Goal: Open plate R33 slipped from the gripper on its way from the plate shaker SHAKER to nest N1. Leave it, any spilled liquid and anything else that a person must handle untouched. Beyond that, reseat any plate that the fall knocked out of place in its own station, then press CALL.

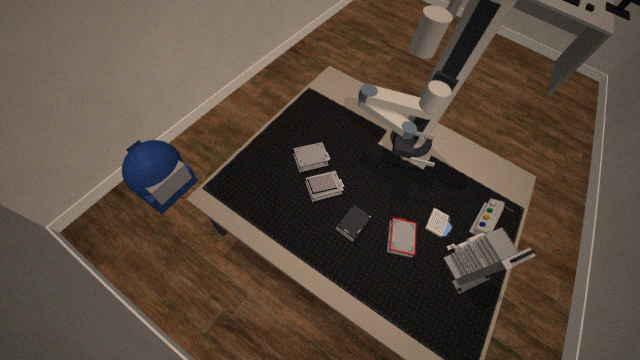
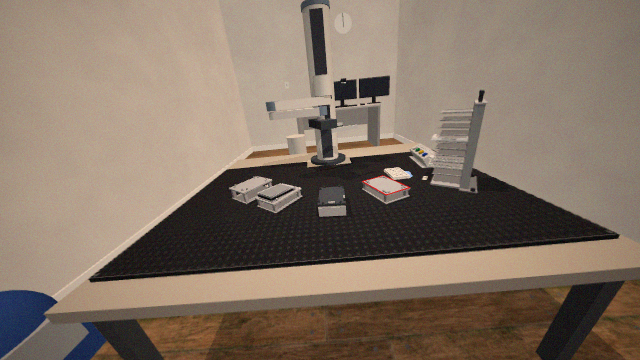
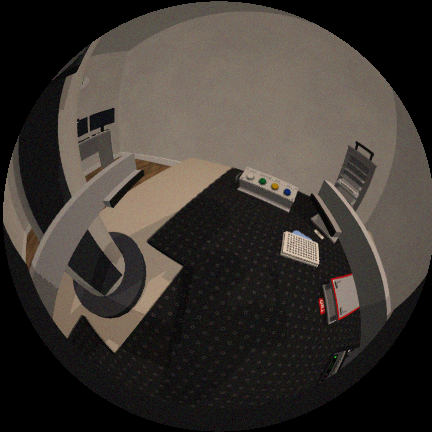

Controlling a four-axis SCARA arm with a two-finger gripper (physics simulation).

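Observation:
The open plate R33 lies on the mat, with a pale blue spill at its edge. The dark-topped shaker carries no plate. A plate with a dark-edged top rests on one grey nest; I cannot tell if it is fully seated. Another nest beside it is bare. The button box has white, green, yellow and blue buttons; its lettering is unreadable. My gripper is open and empty, beside the arm's column, apart from these things.
A red-rimmed station stands between the shaker and R33. A tall shelf rack stands near the button box. A small pale tag lies near its foot. A blue bin-like object stands beyond the table.

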